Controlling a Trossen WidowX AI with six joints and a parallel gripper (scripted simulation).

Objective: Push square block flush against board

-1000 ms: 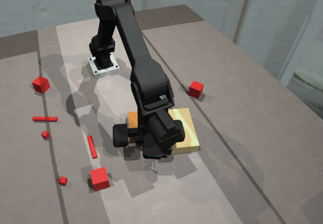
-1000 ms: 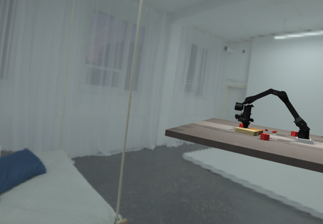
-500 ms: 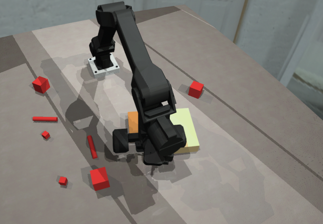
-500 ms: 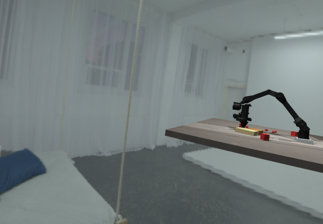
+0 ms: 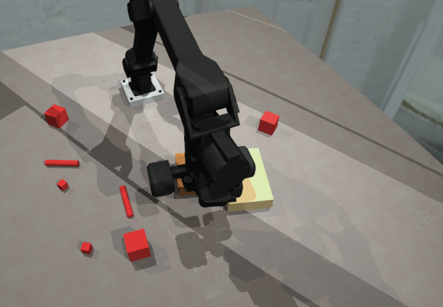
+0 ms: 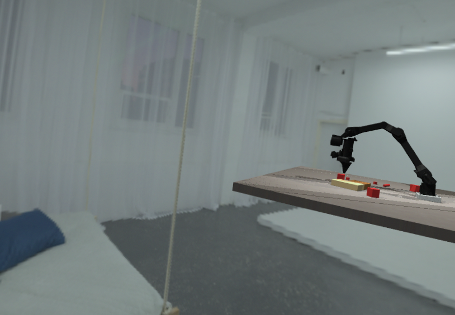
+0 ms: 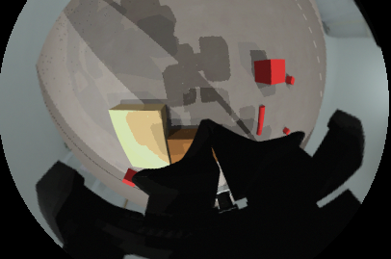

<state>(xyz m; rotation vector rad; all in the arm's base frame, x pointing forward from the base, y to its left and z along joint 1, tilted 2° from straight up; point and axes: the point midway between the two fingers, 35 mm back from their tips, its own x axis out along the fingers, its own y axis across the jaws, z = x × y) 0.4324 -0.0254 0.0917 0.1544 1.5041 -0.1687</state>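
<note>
Right now my gripper tip is 9 cm past the square block, 4 cm to the right of it and 5 cm above it. Also, from my gripper tip: board 3 cm behind, 12 cm to the left, 5 cm below.
</note>
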